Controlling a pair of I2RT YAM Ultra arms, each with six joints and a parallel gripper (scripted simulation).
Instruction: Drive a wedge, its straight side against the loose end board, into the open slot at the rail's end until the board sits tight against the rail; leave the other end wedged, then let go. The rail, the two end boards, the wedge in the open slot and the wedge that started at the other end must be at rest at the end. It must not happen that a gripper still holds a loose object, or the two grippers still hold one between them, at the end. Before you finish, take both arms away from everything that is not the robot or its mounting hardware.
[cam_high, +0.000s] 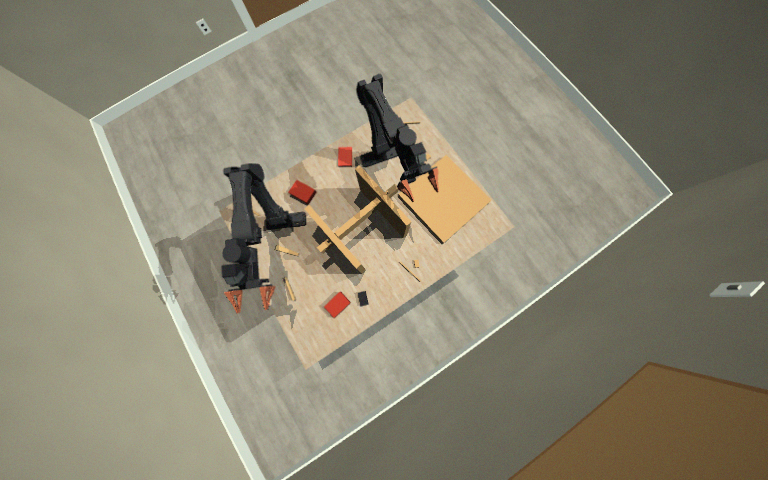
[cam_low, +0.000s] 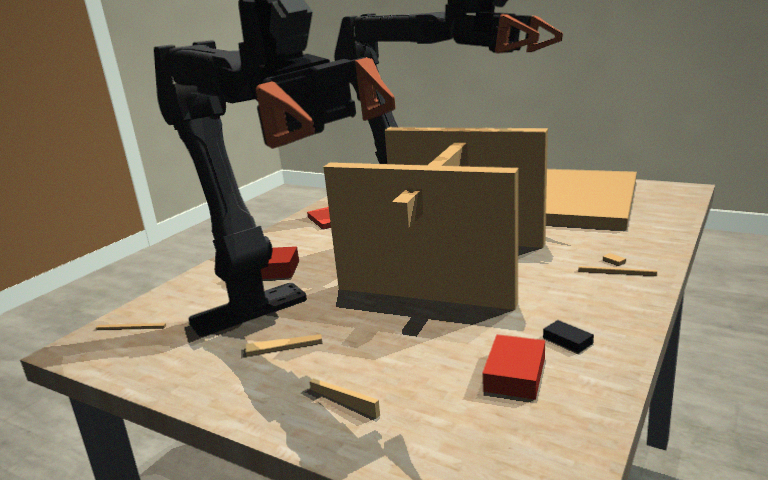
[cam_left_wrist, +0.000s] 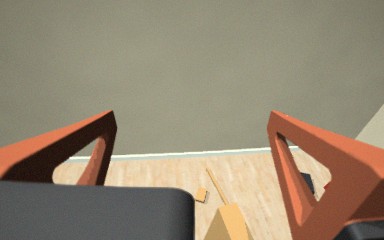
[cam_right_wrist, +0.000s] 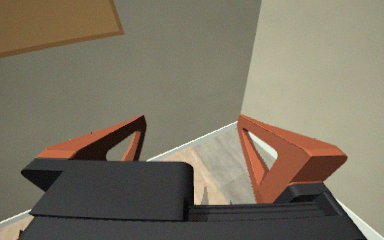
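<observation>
The rail lies 47 cm to the left of my right hand, 22 cm below it and 10 cm behind it. From my right hand the other things lie so: flat panel: 89 cm to the left, 39 cm below, 2 cm ahead; then black block: 39 cm below, 28 cm to the left, 17 cm ahead.
My left gripper is now 21 cm to the left of the rail, 21 cm above it and 13 cm past it. Also, from my left hand: flat panel (38 cm below, 21 cm to the left, 1 cm behind); black block (41 cm to the right, 39 cm below, 14 cm ahead).
</observation>
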